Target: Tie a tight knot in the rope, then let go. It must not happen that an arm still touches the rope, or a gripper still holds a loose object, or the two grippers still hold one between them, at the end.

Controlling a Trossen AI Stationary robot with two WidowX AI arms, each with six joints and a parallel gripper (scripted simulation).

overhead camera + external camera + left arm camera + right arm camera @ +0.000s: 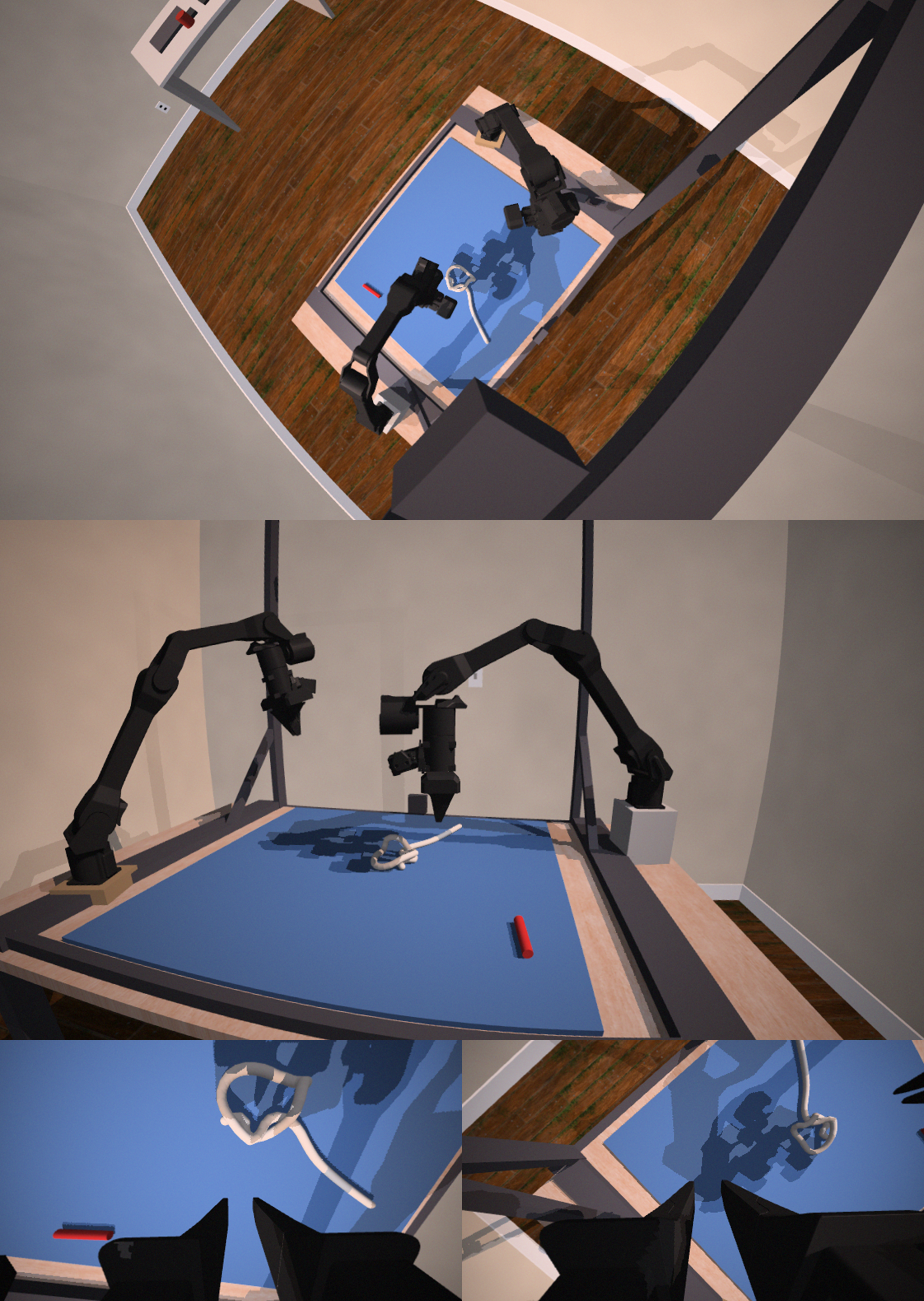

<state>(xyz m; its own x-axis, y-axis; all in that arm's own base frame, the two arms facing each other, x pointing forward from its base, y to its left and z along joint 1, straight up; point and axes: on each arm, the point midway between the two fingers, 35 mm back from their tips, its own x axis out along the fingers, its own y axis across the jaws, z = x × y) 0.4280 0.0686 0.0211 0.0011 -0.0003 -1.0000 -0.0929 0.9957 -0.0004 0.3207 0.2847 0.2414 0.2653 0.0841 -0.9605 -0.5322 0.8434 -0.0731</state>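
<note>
My left hand is 10 mm past the blue mat, 130 mm to the left of it and 130 mm above it. Also, from my left hand: red cylinder 260 mm ahead, 70 mm to the left, 120 mm below.
</note>
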